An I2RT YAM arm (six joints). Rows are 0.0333 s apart.
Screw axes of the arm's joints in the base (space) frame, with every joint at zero. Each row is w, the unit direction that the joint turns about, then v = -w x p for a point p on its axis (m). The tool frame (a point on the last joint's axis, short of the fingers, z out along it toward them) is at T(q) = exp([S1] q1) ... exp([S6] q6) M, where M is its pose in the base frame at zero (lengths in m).
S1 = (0, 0, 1, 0.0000, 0.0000, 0.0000)
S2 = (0, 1, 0, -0.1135, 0.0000, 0.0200)
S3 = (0, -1, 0, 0.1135, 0.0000, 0.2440)
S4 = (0, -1, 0, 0.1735, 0.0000, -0.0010)
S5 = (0, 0, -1, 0.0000, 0.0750, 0.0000)
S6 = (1, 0, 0, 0.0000, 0.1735, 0.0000)
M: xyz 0.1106 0.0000 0.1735 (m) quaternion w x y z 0.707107 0 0.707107 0
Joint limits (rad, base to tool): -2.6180..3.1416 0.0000..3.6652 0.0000..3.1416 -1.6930..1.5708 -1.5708..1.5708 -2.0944..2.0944
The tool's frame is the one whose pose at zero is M.
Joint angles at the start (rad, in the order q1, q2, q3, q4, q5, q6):
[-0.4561, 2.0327, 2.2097, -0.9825, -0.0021, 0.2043]
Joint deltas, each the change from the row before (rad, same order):
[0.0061, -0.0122, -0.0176, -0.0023, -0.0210, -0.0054]
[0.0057, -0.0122, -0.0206, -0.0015, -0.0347, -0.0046]
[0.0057, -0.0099, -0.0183, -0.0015, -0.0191, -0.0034]
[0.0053, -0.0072, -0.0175, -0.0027, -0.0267, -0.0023]
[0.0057, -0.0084, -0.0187, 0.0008, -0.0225, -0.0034]
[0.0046, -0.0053, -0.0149, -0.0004, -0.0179, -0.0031]
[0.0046, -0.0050, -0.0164, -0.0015, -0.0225, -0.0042]
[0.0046, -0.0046, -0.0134, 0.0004, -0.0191, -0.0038]
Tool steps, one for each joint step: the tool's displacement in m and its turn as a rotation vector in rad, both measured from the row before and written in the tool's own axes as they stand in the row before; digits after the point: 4 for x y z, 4 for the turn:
[0.0031, 0.0029, -0.0018, -0.0231, 0.0126, -0.0097]
[0.0037, 0.0031, -0.0010, -0.0359, 0.0174, -0.0084]
[0.0034, 0.0026, -0.0003, -0.0206, 0.0144, -0.0069]
[0.0036, 0.0025, 0.0008, -0.0272, 0.0188, -0.0051]
[0.0034, 0.0026, 0.0006, -0.0240, 0.0146, -0.0066]
[0.0030, 0.0020, 0.0012, -0.0187, 0.0140, -0.0052]
[0.0034, 0.0020, 0.0018, -0.0227, 0.0176, -0.0057]
[0.0026, 0.0020, 0.0013, -0.0201, 0.0126, -0.0058]

